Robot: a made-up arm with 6 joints.
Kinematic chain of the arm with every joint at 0, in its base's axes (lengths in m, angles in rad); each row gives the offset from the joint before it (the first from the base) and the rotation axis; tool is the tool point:
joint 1: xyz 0 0 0.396 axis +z
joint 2: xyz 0.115 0 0 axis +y
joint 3: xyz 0 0 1.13 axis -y
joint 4: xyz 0 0 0.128 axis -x
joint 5: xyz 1.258 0 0 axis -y
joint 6: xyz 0.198 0 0 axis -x
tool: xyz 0 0 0
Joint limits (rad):
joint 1: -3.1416..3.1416
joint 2: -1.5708..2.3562
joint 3: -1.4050..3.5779
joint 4: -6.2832..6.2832
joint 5: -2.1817..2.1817
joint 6: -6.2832..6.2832
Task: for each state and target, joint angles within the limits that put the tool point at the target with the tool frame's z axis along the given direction. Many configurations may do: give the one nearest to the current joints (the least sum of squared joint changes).
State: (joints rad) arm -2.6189 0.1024 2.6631 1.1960 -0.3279 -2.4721
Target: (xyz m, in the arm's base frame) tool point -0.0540 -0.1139 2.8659 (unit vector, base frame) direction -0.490 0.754 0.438
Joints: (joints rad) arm -2.6631 0.3203 2.0309 1.0473 0.4608 -2.8168
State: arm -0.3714 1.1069 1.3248 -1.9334 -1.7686 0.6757
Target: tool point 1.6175 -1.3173 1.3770 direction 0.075 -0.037 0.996
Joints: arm -0.7539 1.4124 1.9916 -2.0624 -2.1430 0.7547
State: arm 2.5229 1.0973 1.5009 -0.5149 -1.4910 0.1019
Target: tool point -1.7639 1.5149 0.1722 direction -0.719 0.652 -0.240
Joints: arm 2.3934 1.2271 0.7757 -0.4790 -1.3900 0.1058
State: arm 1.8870 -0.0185 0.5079 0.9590 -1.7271 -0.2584
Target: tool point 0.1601 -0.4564 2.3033 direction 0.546 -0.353 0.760
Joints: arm 1.5622 -0.8484 0.4550 1.0719 -1.9088 -0.8240
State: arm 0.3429 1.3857 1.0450 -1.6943 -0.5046 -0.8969
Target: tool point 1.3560 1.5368 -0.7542 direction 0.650 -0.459 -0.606
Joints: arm 0.7880 1.5594 0.5269 -1.2809 -0.7022 -0.4251
